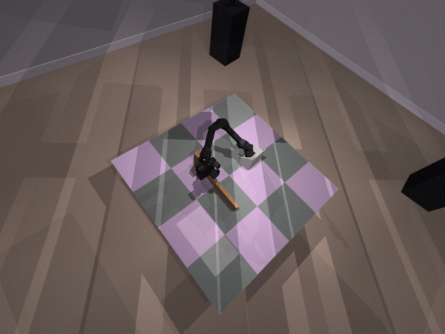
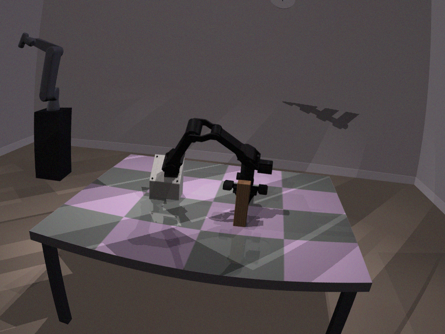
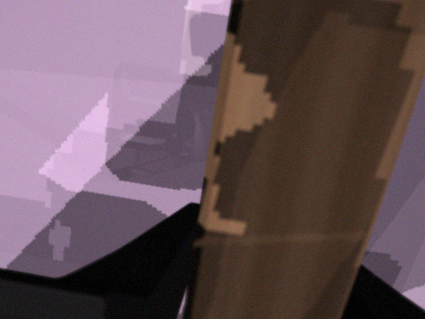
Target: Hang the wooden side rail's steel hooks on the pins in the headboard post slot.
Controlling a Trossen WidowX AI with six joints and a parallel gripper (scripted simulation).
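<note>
Now: the wooden headboard post 10 mm behind my gripper tip, 120 mm to the right of it and 50 mm above it.
</note>
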